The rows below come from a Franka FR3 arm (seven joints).
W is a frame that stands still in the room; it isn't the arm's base.
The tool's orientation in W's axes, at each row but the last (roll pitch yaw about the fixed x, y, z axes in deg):
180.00 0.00 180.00
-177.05 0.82 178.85
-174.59 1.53 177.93
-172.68 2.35 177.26
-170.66 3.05 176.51
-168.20 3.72 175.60
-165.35 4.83 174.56
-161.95 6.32 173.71
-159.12 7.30 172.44
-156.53 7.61 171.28
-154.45 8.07 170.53
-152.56 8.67 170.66
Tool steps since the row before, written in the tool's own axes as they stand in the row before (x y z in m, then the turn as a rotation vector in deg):
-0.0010 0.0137 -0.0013 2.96 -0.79 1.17
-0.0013 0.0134 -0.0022 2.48 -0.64 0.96
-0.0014 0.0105 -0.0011 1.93 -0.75 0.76
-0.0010 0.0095 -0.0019 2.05 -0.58 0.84
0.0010 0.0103 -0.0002 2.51 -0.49 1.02
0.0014 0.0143 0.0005 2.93 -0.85 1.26
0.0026 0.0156 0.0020 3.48 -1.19 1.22
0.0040 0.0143 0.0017 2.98 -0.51 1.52
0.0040 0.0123 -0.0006 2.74 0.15 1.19
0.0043 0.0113 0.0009 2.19 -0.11 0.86
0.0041 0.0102 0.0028 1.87 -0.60 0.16
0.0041 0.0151 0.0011 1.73 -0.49 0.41
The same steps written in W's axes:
0.0010 0.0137 0.0013 -2.96 -0.79 -1.17
0.0015 0.0135 0.0015 -2.48 -0.64 -0.96
0.0018 0.0105 0.0001 -1.94 -0.75 -0.74
0.0014 0.0096 0.0007 -2.05 -0.59 -0.84
-0.0003 0.0102 -0.0015 -2.49 -0.50 -1.06
-0.0001 0.0139 -0.0035 -2.93 -0.87 -1.25
-0.0007 0.0147 -0.0061 -3.52 -1.13 -1.17
-0.0019 0.0134 -0.0065 -2.91 -0.64 -1.61
-0.0019 0.0121 -0.0043 -2.58 0.06 -1.50
-0.0020 0.0104 -0.0058 -2.12 -0.12 -1.03
-0.0017 0.0084 -0.0074 -1.94 -0.29 -0.15
-0.0007 0.0132 -0.0085 -1.77 -0.34 -0.40

